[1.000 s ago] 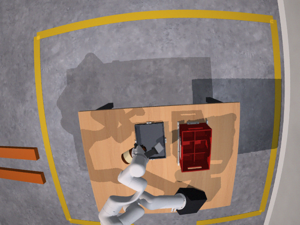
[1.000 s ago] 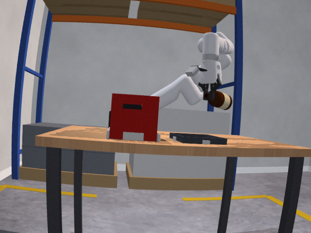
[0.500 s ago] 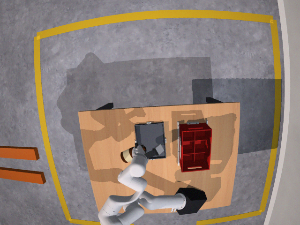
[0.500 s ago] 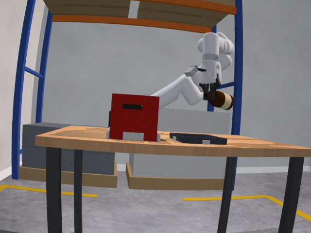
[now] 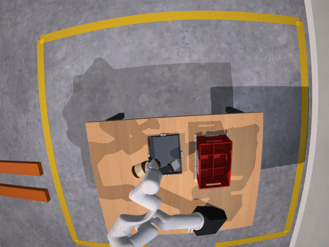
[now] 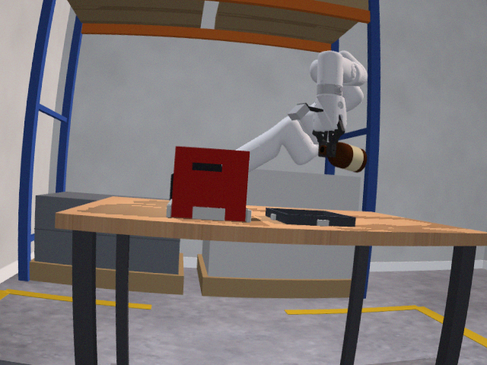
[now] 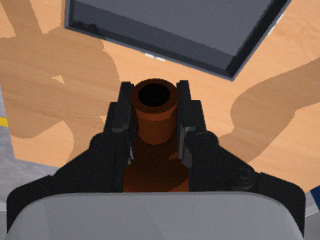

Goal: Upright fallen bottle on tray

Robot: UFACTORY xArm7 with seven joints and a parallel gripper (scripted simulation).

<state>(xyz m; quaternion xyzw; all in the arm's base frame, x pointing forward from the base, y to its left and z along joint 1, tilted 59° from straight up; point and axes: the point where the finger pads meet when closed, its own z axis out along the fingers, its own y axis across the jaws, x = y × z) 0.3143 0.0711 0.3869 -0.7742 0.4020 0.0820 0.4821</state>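
My gripper is now 40 mm to the right of the brown bottle, 40 mm past it and 10 mm above it. Also, from my hand: dark grey tray 190 mm below, 40 mm to the right; then red crate 320 mm to the right, 120 mm below, 70 mm ahead.
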